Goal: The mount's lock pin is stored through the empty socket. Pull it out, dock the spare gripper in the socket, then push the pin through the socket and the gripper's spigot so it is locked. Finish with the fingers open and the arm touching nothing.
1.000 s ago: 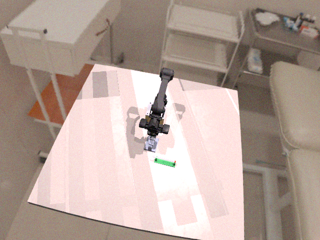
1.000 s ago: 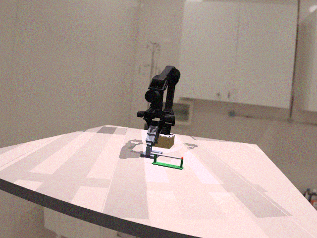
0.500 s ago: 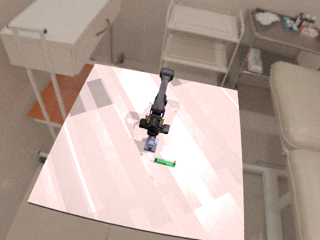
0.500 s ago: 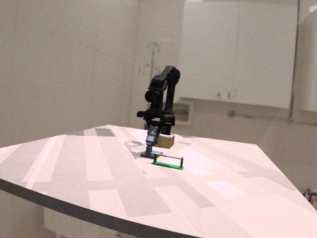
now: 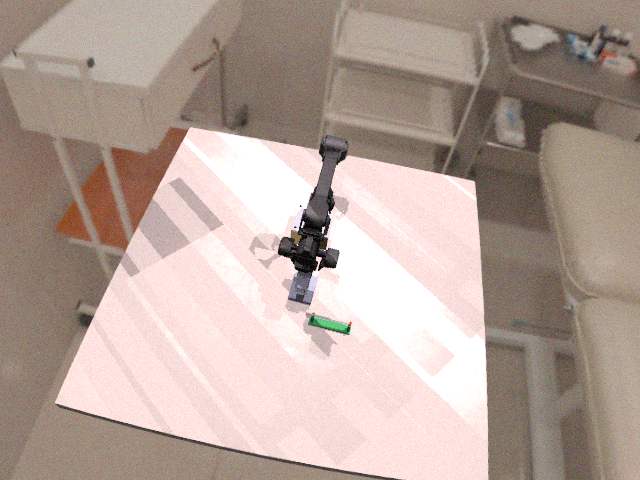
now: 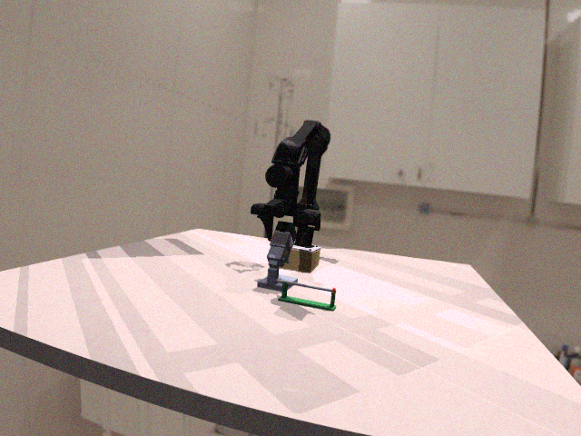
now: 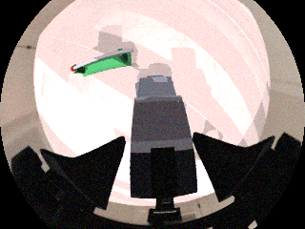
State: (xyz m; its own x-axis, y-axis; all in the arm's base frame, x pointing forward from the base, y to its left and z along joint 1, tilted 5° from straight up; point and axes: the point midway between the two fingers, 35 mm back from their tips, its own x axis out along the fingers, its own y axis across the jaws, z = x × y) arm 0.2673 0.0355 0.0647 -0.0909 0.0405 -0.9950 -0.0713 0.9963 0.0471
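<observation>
The spare gripper is 1 cm ahead of my gripper tip. Also, from my gripper tip: grey mount 6 cm below, 3 cm ahead; green rack 13 cm to the left, 11 cm ahead, 9 cm below.
</observation>
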